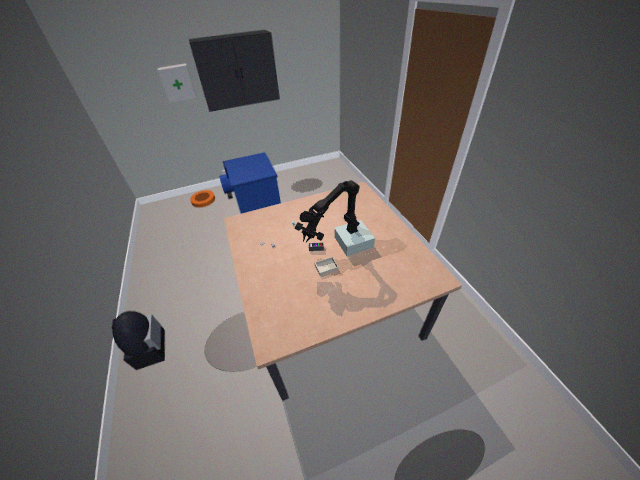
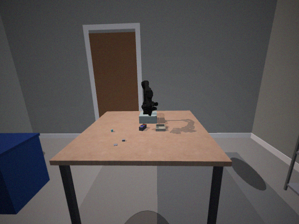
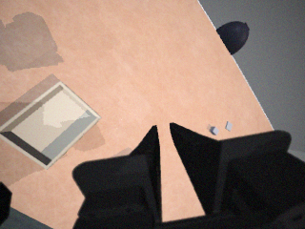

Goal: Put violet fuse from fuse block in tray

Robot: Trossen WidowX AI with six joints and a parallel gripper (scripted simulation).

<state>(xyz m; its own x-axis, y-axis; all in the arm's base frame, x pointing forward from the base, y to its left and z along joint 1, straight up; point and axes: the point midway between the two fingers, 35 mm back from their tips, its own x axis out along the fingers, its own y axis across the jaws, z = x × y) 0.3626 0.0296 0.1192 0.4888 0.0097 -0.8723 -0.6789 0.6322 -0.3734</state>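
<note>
Right now my gripper tip is 11 cm past the violet fuse, 7 cm to the left of it and 16 cm above it. Also, from my gripper tip: green fuse (13 cm behind, 7 cm to the right, 16 cm below); white fuse (8 cm behind, 9 cm to the right, 16 cm below); blue fuse (10 cm behind, 8 cm to the right, 16 cm below).
</note>
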